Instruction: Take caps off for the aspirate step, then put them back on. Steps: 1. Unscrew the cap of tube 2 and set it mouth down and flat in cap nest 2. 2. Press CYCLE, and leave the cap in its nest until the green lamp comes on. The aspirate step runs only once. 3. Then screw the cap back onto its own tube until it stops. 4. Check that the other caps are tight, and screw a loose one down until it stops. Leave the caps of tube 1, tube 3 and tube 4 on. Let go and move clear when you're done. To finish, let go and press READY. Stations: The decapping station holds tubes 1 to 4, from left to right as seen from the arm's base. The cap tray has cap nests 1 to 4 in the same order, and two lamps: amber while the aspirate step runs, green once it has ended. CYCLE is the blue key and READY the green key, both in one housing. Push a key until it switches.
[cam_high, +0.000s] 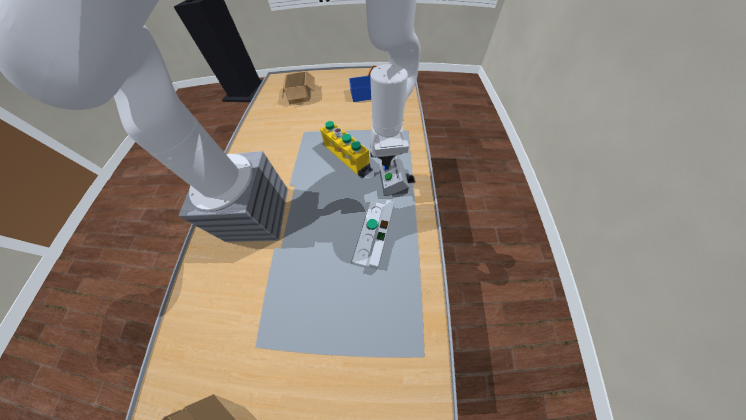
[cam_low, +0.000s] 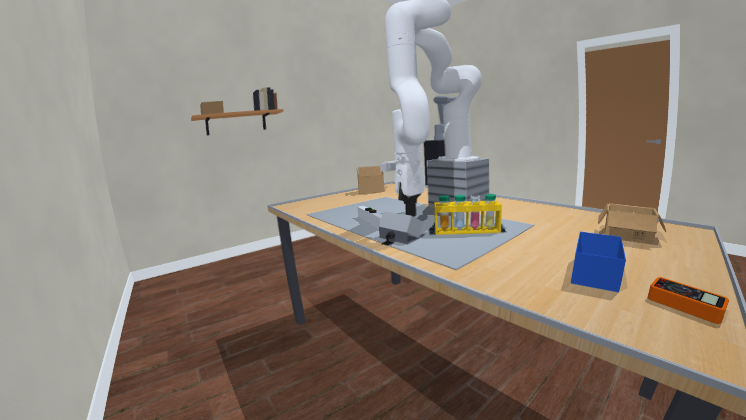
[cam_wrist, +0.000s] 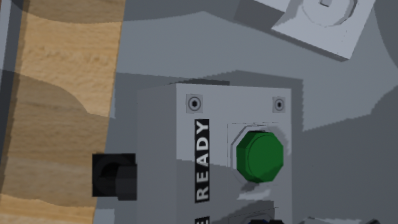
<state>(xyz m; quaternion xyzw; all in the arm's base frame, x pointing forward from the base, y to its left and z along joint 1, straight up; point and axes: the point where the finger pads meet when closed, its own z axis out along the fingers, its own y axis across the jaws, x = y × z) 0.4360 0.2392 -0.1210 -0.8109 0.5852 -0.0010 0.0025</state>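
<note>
My hand is 2 cm above the blue key. The rest, counted from my hand: green key (4 cm to the right, 2 cm below, 2 cm ahead); green cap (20 cm to the right, 8 cm below, 1 cm behind); key housing (3 cm below, 3 cm ahead, 2 cm to the right).
</note>
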